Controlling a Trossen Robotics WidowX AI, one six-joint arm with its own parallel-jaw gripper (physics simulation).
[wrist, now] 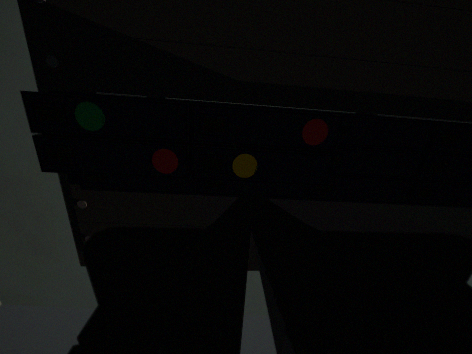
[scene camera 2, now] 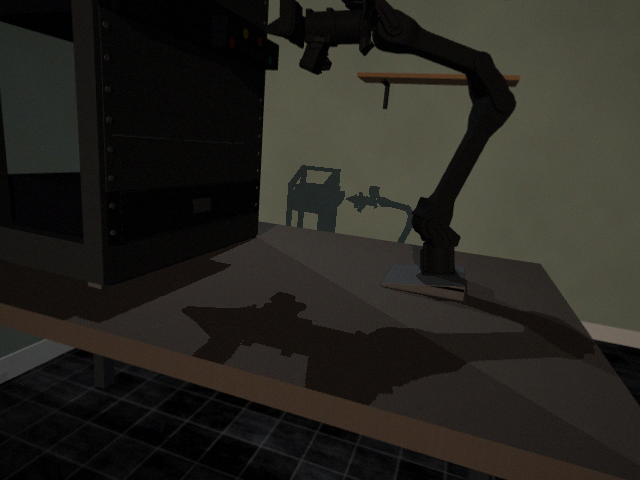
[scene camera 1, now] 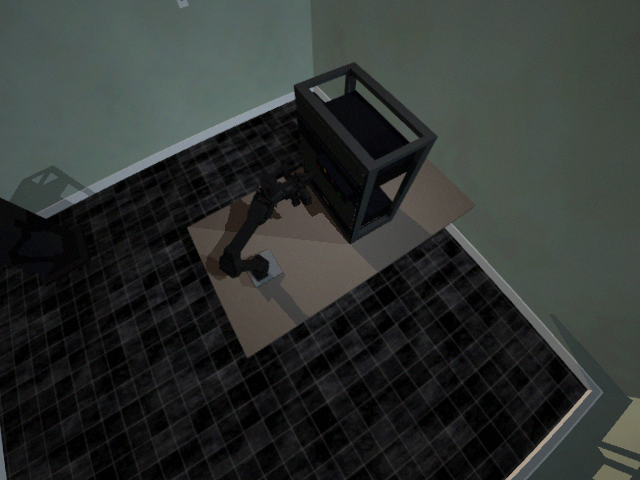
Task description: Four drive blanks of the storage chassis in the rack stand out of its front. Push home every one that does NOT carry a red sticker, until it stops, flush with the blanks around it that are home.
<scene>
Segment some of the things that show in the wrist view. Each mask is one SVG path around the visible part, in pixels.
My gripper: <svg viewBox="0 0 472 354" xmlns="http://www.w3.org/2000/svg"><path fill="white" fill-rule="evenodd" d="M68 354L240 354L250 237L252 233L277 354L472 354L472 287L467 284L472 275L472 240L448 233L321 232L259 193L242 193L207 228L107 228L92 235L86 241L83 248L84 262L98 306L77 336L79 345L72 346Z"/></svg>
A rack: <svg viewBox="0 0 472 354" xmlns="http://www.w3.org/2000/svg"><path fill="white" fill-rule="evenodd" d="M251 233L248 271L259 271ZM17 0L38 92L20 92L31 133L41 133L32 135L41 171L58 173L81 266L86 266L83 258L83 248L86 241L101 230L111 227L207 228L242 193L259 193L321 232L448 233L472 240L472 0Z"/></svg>
</scene>
